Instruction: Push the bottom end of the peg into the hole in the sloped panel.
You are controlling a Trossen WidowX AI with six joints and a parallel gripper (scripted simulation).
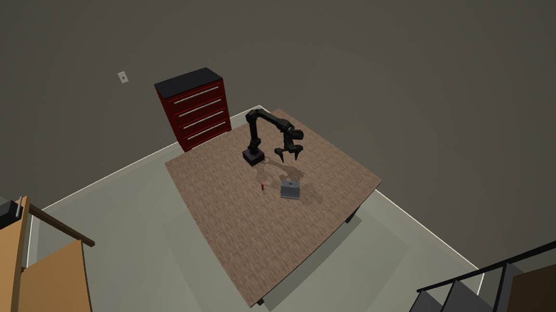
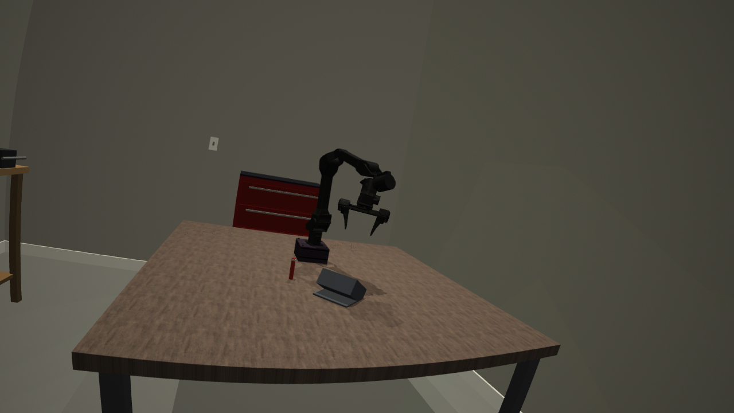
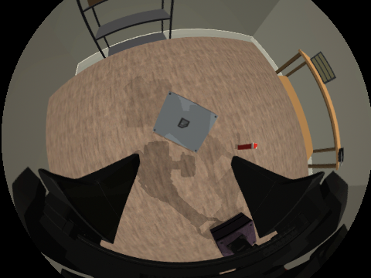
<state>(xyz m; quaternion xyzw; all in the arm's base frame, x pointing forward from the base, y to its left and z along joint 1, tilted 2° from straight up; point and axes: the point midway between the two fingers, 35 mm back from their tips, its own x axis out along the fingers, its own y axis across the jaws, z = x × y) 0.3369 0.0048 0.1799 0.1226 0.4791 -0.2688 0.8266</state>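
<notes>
The red peg is 190 mm to the right of my gripper tip, 150 mm below it and 90 mm behind it. Round my gripper tip: grey sloped panel (180 mm below, 70 mm ahead, 60 mm to the right).
</notes>
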